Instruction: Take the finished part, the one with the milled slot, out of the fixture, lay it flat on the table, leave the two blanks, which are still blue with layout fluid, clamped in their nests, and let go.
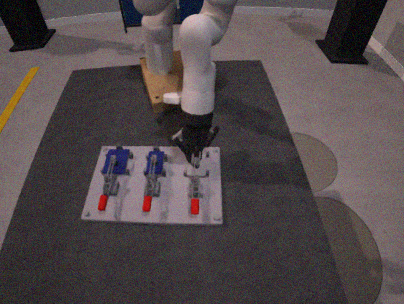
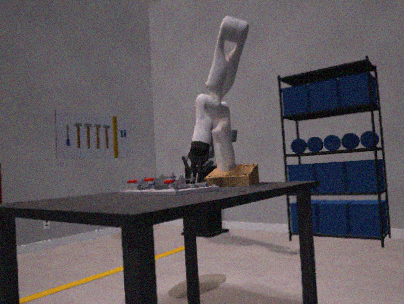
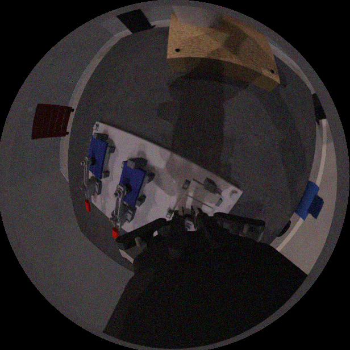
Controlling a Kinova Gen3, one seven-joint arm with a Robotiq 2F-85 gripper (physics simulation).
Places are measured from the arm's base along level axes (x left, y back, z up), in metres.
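Pixels of known places: gripper, fingertip midpoint: [image 1: 193, 161] [image 2: 193, 182]; arm's base, link origin: [image 1: 160, 65] [image 2: 226, 168].
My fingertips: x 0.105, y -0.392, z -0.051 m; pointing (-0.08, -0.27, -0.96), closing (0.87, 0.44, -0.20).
For each thing: its middle in the pictures, then the offset to it from my fingertips. "pt": a spot on its surface instead. Level surfaces: height alone.
- white fixture plate, surface spot: [image 1: 132, 207] pt dx -0.157, dy -0.118, dz -0.018 m
- pale finished part, body centre: [image 1: 196, 162] dx +0.008, dy +0.003, dz -0.007 m
- right clamp's red handle, body centre: [image 1: 195, 205] dx -0.002, dy -0.136, dz +0.013 m
- dark table, surface height: dz -0.033 m
The white fixture plate [image 1: 132, 207] [image 3: 157, 162] holds three nests. Blue blanks [image 1: 116, 161] [image 1: 155, 162] [image 3: 98, 156] [image 3: 132, 182] sit under clamps in the left and middle nests. The pale finished part [image 1: 196, 173] [image 3: 204, 192] is hard to tell from the plate in the right nest; its slot is not clear. My gripper [image 1: 193, 161] [image 2: 195, 179] [image 3: 186, 211] is low at that nest. Its fingers are close together at the right clamp's arm tip and appear shut on it, partly hidden. The right clamp's red handle [image 1: 195, 206] lies toward the front.
The other two red handles [image 1: 102, 202] [image 1: 147, 203] also point to the front. The wooden base block [image 1: 159, 90] [image 2: 232, 176] [image 3: 220, 50] stands behind the fixture on the dark table [image 1: 150, 265] [image 2: 90, 207]. A blue-bin rack [image 2: 332, 111] stands beyond the table.
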